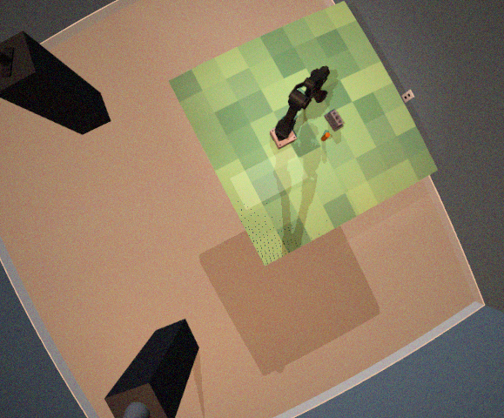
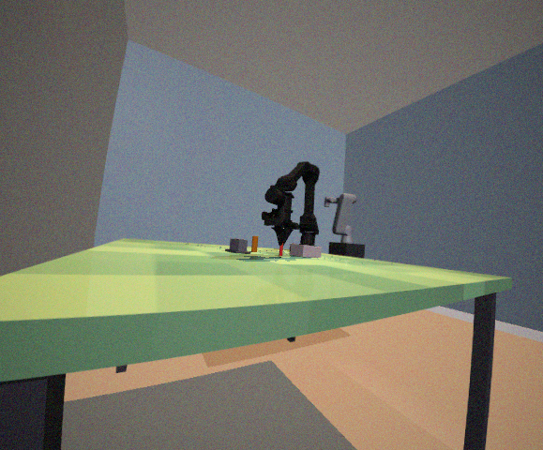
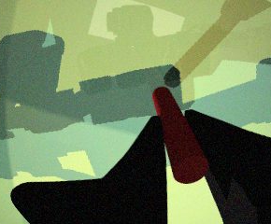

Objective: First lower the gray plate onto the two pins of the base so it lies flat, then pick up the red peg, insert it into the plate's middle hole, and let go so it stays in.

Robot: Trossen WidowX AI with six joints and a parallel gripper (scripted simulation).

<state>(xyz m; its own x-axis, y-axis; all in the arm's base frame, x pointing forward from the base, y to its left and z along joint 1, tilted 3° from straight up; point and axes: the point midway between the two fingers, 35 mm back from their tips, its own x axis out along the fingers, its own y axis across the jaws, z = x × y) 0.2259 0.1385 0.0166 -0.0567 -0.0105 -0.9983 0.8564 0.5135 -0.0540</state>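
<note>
The gray plate is 130 mm ahead of my gripper tip and 170 mm to the right of it. From my gripper tip the other things lie so: red peg: right at my gripper tip; then gray base: 130 mm ahead, 170 mm to the right, 40 mm below; then orange cylinder: 20 mm ahead, 250 mm to the right, 10 mm below.
</note>
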